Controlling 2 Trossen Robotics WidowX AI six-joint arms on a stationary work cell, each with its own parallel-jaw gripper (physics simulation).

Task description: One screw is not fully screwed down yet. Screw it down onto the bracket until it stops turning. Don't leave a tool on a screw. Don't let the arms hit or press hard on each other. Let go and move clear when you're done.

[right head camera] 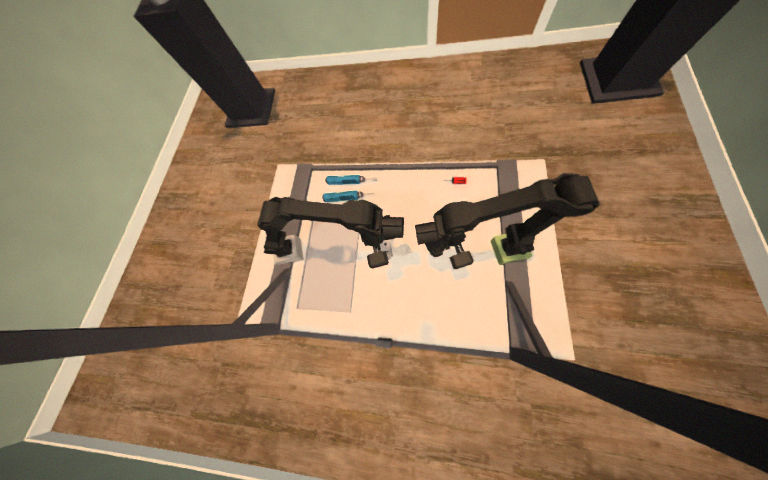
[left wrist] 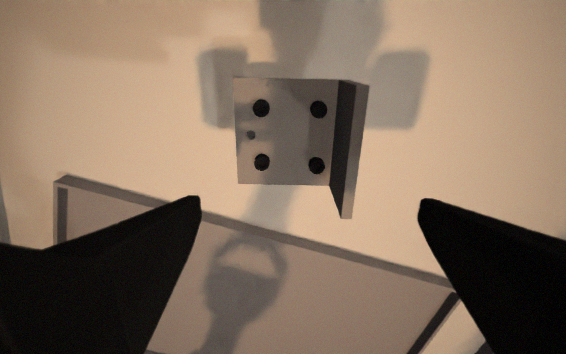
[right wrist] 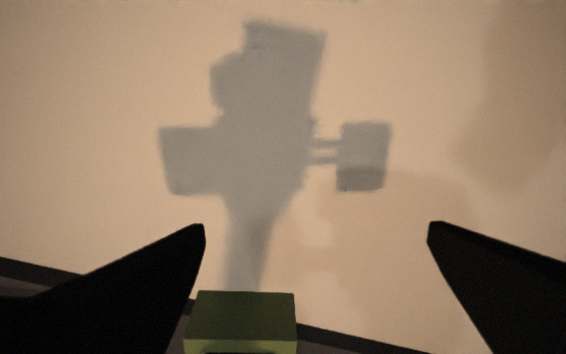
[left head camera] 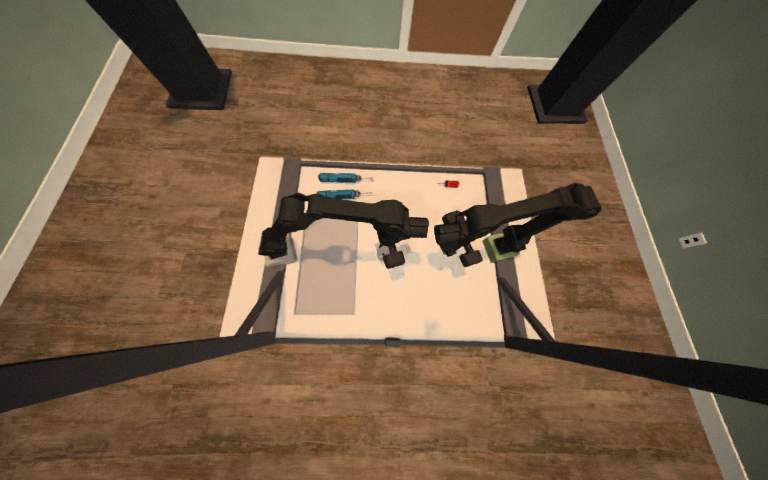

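Seen in the pictures: left gripper, fingertip midpoint: [right head camera: 376, 246] [left wrist: 309, 207] [left head camera: 385, 246]; right gripper, fingertip midpoint: [right wrist: 315, 232]; left arm's base at its link origin: [right head camera: 284, 248] [left head camera: 277, 249]; right arm's base at its link origin: [right head camera: 512, 245] [left head camera: 503, 245].
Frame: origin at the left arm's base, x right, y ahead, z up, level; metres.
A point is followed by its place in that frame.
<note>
A grey angle bracket [left wrist: 290, 130] {x 0.124, y 0.394, z 0.008 m} lies on the white table, with an upright flange on its right in the left wrist view. Its flat plate shows several dark round spots and a smaller one; I cannot tell which screw stands proud. Part of the bracket [left head camera: 383, 252] {x 0.131, y 0.378, z 0.008 m} [right head camera: 386, 246] {x 0.116, y 0.410, z 0.008 m} shows beside the left arm's wrist in the head views. My left gripper [left wrist: 309, 207] {x 0.131, y 0.380, z 0.084 m} is open and empty, above the table near the bracket. My right gripper [right wrist: 315, 232] {x 0.193, y 0.632, z 0.066 m} is open and empty above the table. Two blue-handled tools [left head camera: 337, 177] {x -0.256, y 0.294, z -0.021 m} [right head camera: 341, 196] {x -0.173, y 0.274, z -0.021 m} and a red-handled tool [left head camera: 451, 183] {x -0.093, y 0.771, z -0.031 m} [right head camera: 459, 180] {x -0.089, y 0.776, z -0.031 m} lie at the back.
A flat grey panel [left head camera: 325, 285] {x 0.176, y 0.132, z -0.054 m} [right head camera: 325, 283] {x 0.176, y 0.129, z -0.054 m} [left wrist: 320, 305] {x 0.161, y 0.175, z -0.054 m} lies left of the bracket in the head views. The two arms' wrists face each other closely near the middle. The right arm's green base [right wrist: 245, 315] {x 0.237, y 0.798, z -0.029 m} stands at the table's right side. Dark frame bars edge the table.
</note>
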